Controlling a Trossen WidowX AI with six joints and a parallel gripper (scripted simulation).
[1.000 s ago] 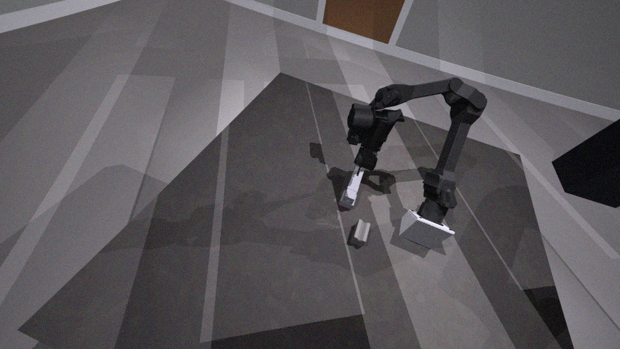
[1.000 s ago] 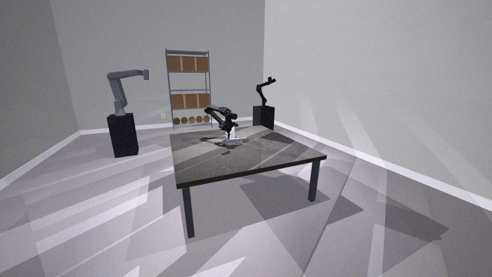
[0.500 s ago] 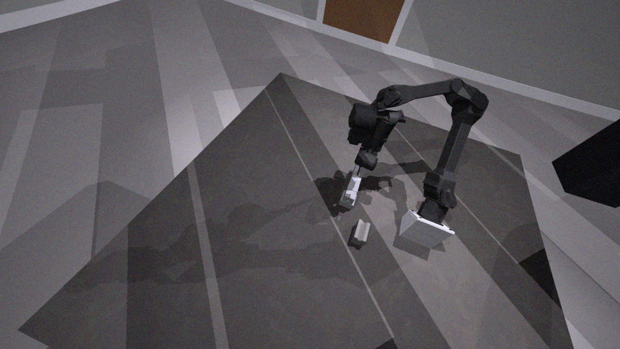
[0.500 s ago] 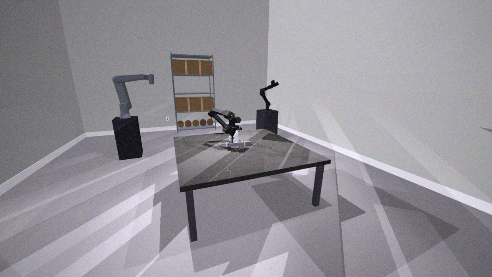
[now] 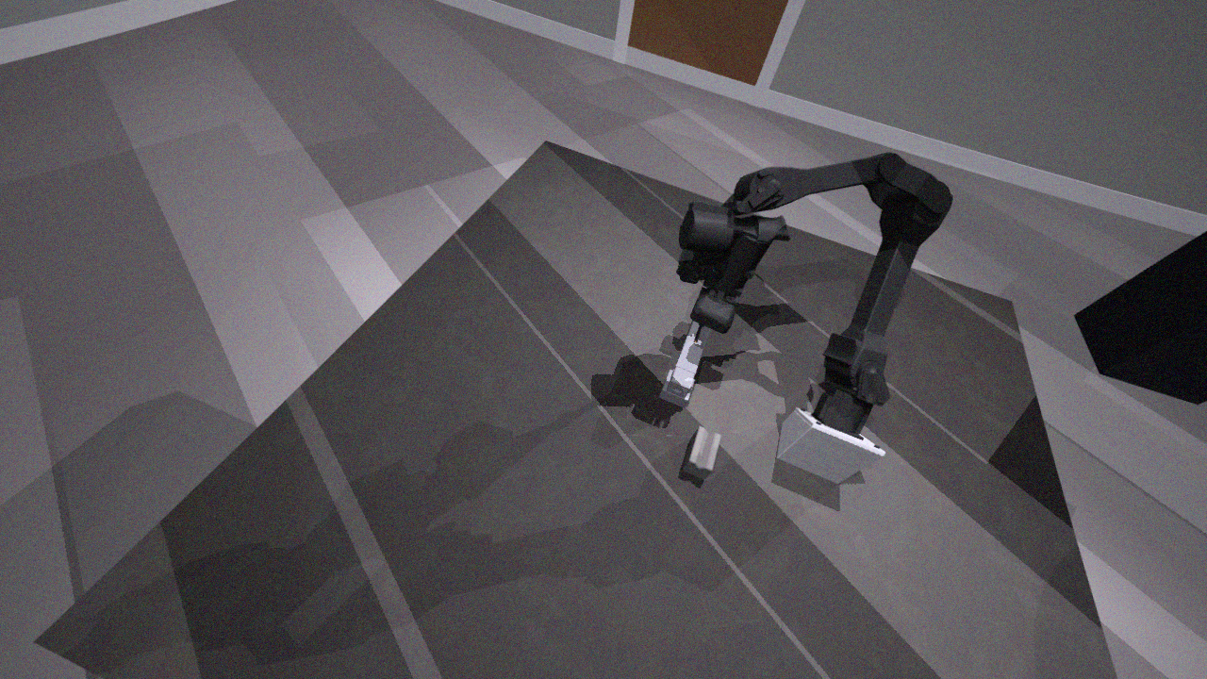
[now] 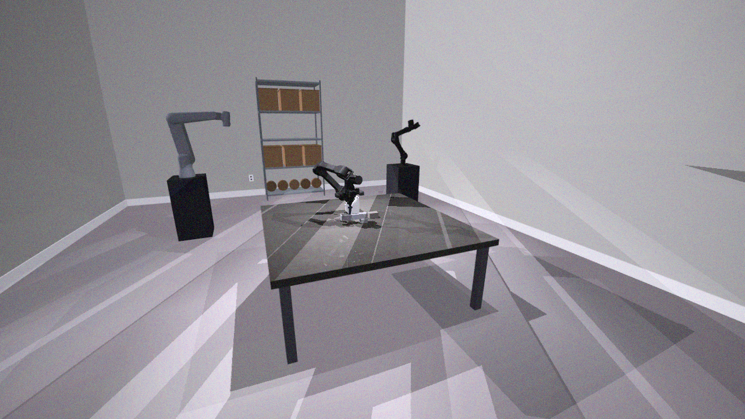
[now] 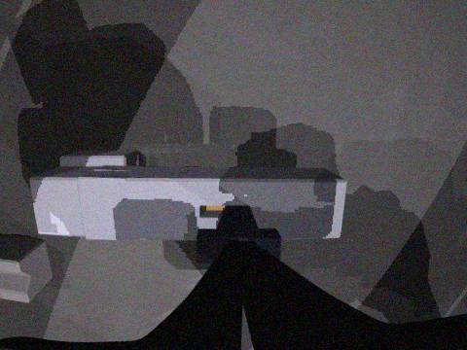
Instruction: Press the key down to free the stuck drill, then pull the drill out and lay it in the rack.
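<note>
The blue key is 30 mm below my gripper tip. The rest, counted from my gripper tip: drill (50 mm to the left, 70 mm below); rack (70 mm behind, 200 mm to the left, 100 mm below).
</note>
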